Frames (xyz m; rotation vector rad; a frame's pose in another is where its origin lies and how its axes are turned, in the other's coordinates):
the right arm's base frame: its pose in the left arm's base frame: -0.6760 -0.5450 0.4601 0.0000 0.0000 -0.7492
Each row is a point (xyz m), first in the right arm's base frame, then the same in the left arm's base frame.
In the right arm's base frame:
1: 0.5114 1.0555 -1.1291
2: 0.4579 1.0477 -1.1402
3: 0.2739 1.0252 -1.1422
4: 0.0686 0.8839 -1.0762
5: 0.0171 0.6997 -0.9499
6: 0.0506 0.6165 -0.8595
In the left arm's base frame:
1: 0.4173 -0.1204 -0.6690
2: 0.3728 -0.0897 -0.6801
3: 0.2228 0.0191 -0.6821
4: -0.0238 0.0555 -0.6161
5: -0.1869 -0.0443 -0.4898
6: -0.2191 -0.1280 -0.3994

